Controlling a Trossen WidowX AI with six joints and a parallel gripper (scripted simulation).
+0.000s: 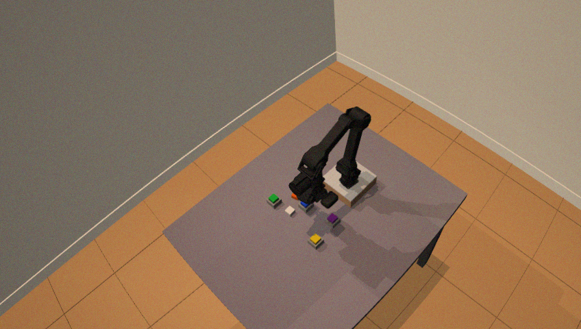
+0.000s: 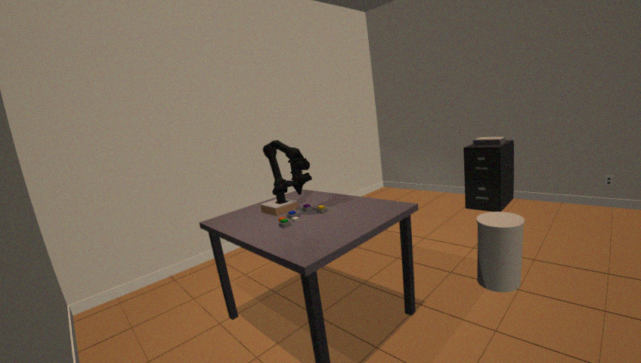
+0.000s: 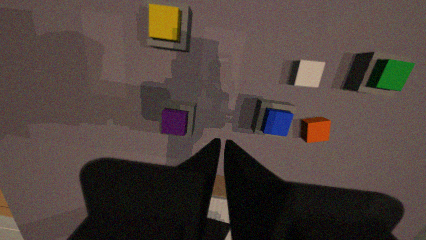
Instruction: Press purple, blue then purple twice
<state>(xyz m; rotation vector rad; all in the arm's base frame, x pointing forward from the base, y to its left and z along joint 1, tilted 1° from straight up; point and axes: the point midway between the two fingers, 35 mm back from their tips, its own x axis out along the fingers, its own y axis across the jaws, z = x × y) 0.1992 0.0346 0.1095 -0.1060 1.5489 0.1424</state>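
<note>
Now: the purple button 9 cm below my gripper tip, 6 cm to the left of it and 4 cm behind it. The rest, counted from my gripper tip: white block: 12 cm below, 10 cm to the right, 8 cm ahead; blue button: 9 cm below, 8 cm to the right, 1 cm ahead; yellow button: 9 cm to the left, 9 cm below, 8 cm ahead.
</note>
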